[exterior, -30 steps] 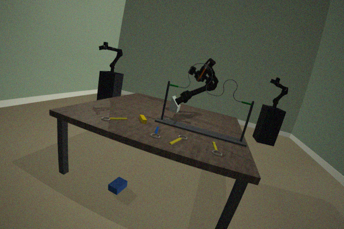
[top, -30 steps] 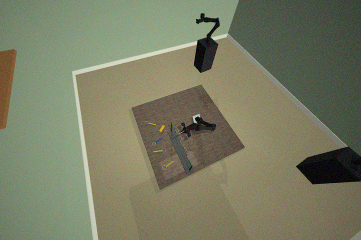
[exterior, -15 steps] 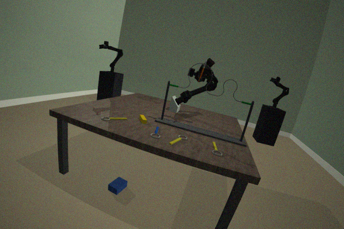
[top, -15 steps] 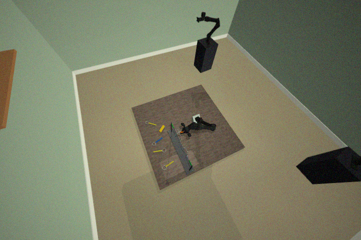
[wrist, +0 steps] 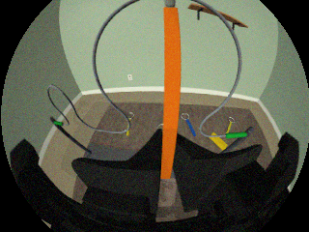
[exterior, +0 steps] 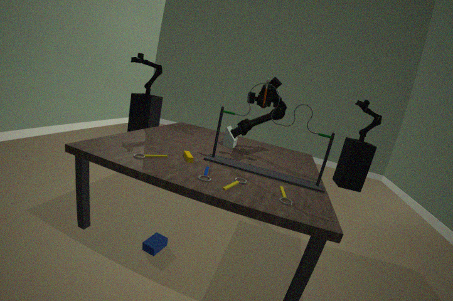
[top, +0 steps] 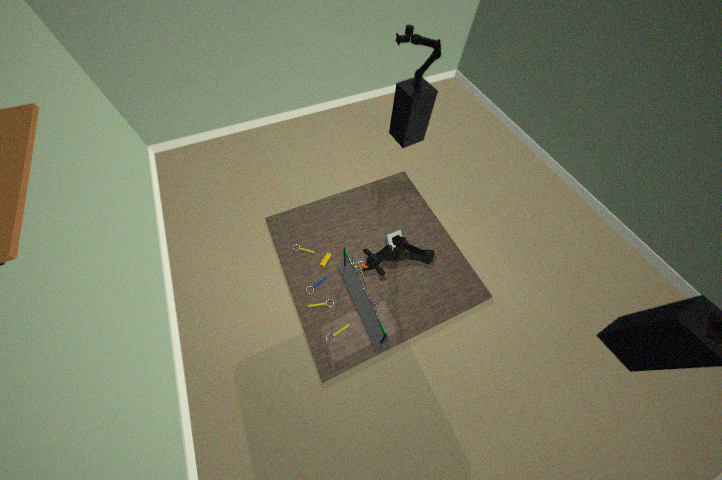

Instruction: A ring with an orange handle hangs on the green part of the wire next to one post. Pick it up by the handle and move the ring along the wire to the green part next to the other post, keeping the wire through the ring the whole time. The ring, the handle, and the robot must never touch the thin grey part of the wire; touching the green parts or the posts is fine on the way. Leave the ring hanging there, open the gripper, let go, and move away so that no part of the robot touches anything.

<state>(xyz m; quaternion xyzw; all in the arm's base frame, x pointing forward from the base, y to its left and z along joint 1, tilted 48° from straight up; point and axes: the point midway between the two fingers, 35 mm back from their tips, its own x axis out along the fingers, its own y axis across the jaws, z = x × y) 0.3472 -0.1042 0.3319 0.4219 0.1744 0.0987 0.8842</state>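
The orange-handled ring is 10 mm ahead of my gripper tip and 90 mm above it. Also, from my gripper tip: blue block: 280 mm ahead, 390 mm to the right, 820 mm below; then yellow block: 120 mm ahead, 320 mm to the right, 330 mm below; then blue-handled ring: 280 mm ahead, 180 mm to the right, 340 mm below.
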